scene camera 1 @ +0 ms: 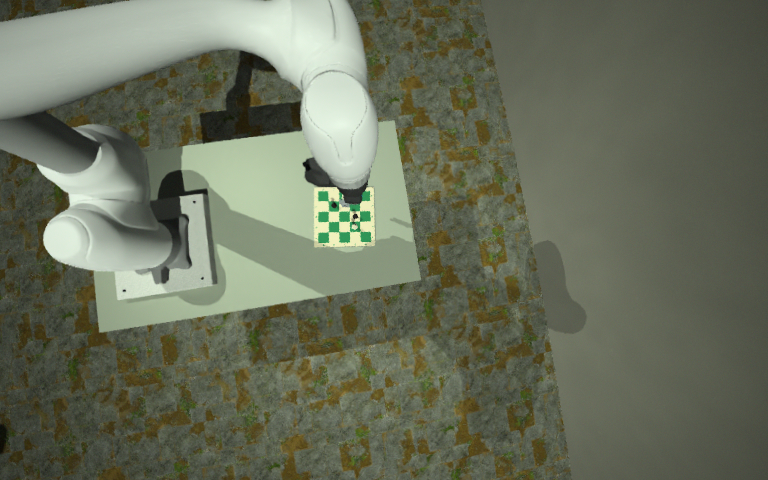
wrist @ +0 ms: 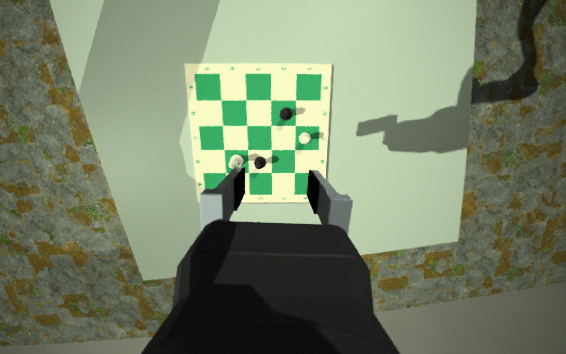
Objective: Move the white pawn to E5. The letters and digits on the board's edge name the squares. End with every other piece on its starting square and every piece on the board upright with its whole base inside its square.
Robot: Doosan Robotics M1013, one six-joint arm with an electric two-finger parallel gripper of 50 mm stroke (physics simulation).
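Places are measured from the arm's base along level axes (x left, y down, z back), in metres.
Where they show: gripper, fingertip midpoint: [scene camera 1: 346,196] [wrist: 276,181]; arm's base, link origin: [scene camera 1: 163,245].
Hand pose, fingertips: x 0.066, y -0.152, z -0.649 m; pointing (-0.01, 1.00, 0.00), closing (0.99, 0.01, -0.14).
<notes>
Each offset is from my fingertips to the top centre of the thing. "*": to the spot under its first point. Level surfaces: height alone.
The chessboard @(dx -0.028, dy +0.175, dz +0.025 m) [scene camera 1: 316,222] [wrist: 192,130] lies on the pale table. In the wrist view, a white piece with a small round head @(dx +0.044, dy +0.144, dz +0.019 m) [wrist: 305,138], apparently the white pawn, stands upright on C1. A bulkier white piece @(dx -0.068, dy +0.132, dz -0.008 m) [wrist: 236,161] stands on B4, a black piece @(dx -0.031, dy +0.144, dz -0.014 m) [wrist: 259,162] on B3 and another black piece @(dx +0.017, dy +0.144, dz +0.059 m) [wrist: 285,113] on D2. The green E5 square @(* dx -0.096, dy +0.175, dz +0.108 m) [wrist: 208,87] at the board's far left corner is vacant. My gripper [scene camera 1: 346,202] [wrist: 276,181] is open and empty, above the board; its fingers overlap rows A and B in the wrist view. In the scene view it partly hides the C1 area.
The pale table @(dy +0.181 m) [scene camera 1: 260,175] [wrist: 400,200] extends around the board, over a stone-patterned floor [scene camera 1: 317,396]. The arm's base plate [scene camera 1: 198,243] is at the table's left in the scene view. The arm's shadows fall across the table and along one edge of the board.
</notes>
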